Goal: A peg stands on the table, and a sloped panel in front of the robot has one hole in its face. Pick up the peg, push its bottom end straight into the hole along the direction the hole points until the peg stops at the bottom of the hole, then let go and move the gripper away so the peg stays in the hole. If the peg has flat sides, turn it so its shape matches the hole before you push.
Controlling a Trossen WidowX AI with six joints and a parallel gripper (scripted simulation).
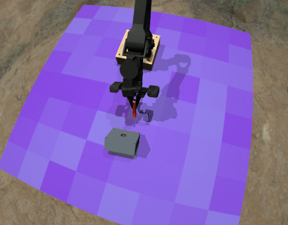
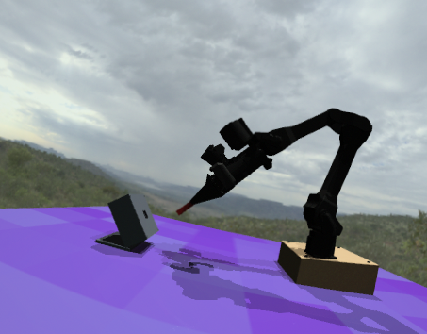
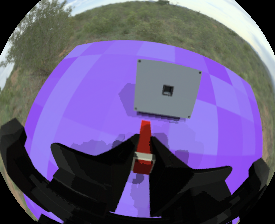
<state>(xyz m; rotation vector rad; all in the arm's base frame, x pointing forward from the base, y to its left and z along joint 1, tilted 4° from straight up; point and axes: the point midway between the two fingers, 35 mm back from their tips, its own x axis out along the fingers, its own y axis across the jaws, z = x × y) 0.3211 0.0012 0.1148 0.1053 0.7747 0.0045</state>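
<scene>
My gripper tip is now 130 mm short of the grey sloped panel, 70 mm above it and 40 mm to the left of it. The rest, counted from my gripper tip: flat dark foot: 150 mm ahead, 130 mm below, 40 mm to the right; peg: 10 mm behind, 10 mm above.
</scene>
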